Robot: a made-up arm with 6 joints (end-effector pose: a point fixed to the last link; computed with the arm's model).
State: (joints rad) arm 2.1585 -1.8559 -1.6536 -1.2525 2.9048 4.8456
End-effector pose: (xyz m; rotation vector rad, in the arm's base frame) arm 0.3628 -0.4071 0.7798 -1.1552 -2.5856 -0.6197
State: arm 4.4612 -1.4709 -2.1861 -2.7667 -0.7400 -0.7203
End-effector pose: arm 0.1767 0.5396 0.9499 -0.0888 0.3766 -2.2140
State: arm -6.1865 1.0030 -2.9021 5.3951 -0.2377 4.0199
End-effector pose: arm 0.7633 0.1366 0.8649 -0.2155 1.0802 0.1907
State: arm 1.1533 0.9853 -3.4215 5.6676 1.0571 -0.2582
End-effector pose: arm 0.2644 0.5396 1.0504 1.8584 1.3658 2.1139
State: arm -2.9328 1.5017 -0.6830 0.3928 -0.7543 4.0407
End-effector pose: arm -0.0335 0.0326 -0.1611 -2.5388 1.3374 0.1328
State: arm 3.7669 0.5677 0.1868 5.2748 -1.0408 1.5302
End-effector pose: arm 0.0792 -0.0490 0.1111 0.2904 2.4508 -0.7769
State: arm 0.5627 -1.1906 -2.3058 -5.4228 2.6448 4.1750
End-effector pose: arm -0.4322 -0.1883 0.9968 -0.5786 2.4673 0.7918
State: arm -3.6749 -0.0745 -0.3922 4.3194 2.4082 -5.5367
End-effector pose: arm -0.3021 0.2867 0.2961 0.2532 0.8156 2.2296
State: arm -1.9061 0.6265 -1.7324 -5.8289 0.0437 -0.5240
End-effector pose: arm -0.2995 -0.7803 0.4777 1.3207 -1.7072 0.7185
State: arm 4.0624 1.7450 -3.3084 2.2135 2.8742 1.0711
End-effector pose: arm -0.3946 -0.6277 0.4714 -1.1194 0.8629 -0.3473
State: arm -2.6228 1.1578 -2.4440 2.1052 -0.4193 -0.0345
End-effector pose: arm -0.7815 -0.3565 0.3763 -1.7997 -1.4217 1.1928
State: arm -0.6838 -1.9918 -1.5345 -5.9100 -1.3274 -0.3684
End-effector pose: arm -0.5277 0.3859 0.7160 -2.1080 0.0942 1.8079
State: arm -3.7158 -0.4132 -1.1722 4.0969 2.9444 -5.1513
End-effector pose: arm -0.3018 0.2707 0.8521 1.9121 -0.5732 2.1879
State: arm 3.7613 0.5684 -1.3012 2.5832 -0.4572 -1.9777
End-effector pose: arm -0.5270 -0.3159 0.2086 -0.1006 -2.7306 0.0160
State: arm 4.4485 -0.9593 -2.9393 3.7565 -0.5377 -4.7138
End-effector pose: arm 0.2153 0.5854 0.9920 -0.1606 0.3930 0.2302
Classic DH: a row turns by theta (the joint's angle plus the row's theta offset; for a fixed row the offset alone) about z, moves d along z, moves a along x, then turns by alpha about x. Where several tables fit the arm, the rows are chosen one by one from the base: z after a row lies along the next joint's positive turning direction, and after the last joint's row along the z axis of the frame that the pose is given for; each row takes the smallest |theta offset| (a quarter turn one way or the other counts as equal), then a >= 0, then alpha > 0; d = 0 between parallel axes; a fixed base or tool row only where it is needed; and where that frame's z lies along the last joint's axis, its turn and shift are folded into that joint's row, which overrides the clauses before.
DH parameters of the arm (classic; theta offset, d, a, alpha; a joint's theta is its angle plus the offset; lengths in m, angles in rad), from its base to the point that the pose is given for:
joint 1: 0 0.404 0 -1.5708
joint 2: -1.3859 0 0.2828 0
joint 3: 1.3859 0 0.121 -1.5708
joint 4: 0 0.534 0 1.5708
joint 5: 0 0 0.063 -1.5708
joint 6: 0 0.081 0 0

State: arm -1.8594 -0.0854 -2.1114 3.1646 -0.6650 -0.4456
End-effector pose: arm -0.1311 -0.4497 1.0302 1.2508 1.4578 -1.6757
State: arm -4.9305 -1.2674 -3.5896 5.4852 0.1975 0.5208
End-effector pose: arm -0.2153 -0.8198 0.2951 1.1397 1.3789 -1.4543
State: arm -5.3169 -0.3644 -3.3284 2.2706 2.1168 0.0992
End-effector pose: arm -0.3457 -0.3632 1.0494 0.2616 -2.4128 -0.3903
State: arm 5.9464 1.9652 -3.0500 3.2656 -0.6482 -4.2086
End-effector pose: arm 0.7052 -0.2339 0.0074 2.7273 0.9158 0.5769
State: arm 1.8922 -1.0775 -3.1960 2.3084 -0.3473 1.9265
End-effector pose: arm 0.3073 -0.7195 0.7749 0.8371 -1.1120 2.8135
